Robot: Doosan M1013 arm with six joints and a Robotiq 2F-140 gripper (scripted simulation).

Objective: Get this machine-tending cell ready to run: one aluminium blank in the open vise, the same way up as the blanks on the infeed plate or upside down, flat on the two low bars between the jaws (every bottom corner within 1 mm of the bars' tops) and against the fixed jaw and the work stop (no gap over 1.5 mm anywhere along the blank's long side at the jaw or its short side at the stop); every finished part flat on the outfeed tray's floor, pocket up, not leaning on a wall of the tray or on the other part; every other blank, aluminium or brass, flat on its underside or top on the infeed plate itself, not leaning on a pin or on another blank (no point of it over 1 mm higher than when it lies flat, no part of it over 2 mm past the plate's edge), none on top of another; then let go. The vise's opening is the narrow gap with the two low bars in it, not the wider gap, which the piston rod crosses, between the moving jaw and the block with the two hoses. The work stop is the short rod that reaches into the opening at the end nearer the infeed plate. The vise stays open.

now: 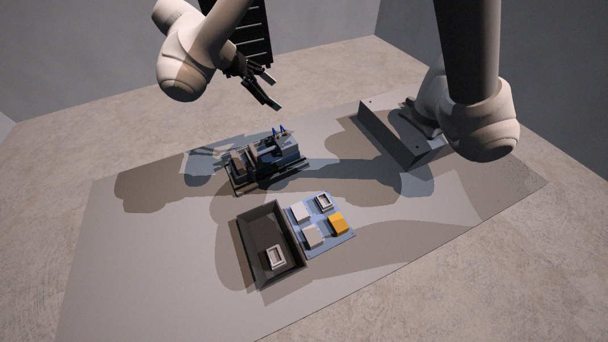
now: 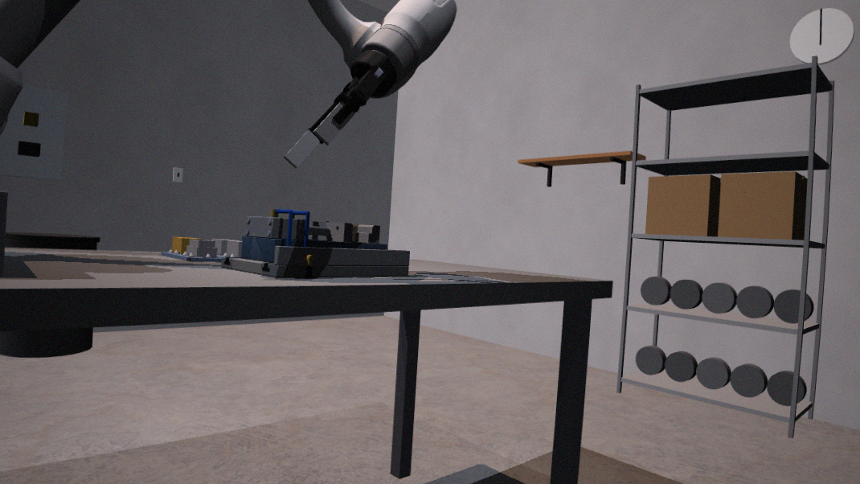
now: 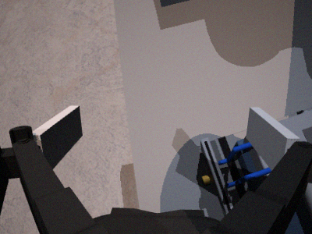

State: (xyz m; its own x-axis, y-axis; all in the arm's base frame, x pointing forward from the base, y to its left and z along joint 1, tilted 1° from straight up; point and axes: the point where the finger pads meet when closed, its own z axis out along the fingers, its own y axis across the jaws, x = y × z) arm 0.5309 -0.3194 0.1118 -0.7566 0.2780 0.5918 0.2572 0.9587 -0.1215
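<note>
My gripper is now 14 cm to the right of the piston rod, 13 cm above it and 11 cm short of it. Also, from my hand: work stop: 19 cm to the left, 19 cm ahead, 12 cm below; vise hose block: 14 cm to the left, 13 cm below, 3 cm ahead; vise: 17 cm below, 14 cm to the left, 13 cm ahead.
</note>
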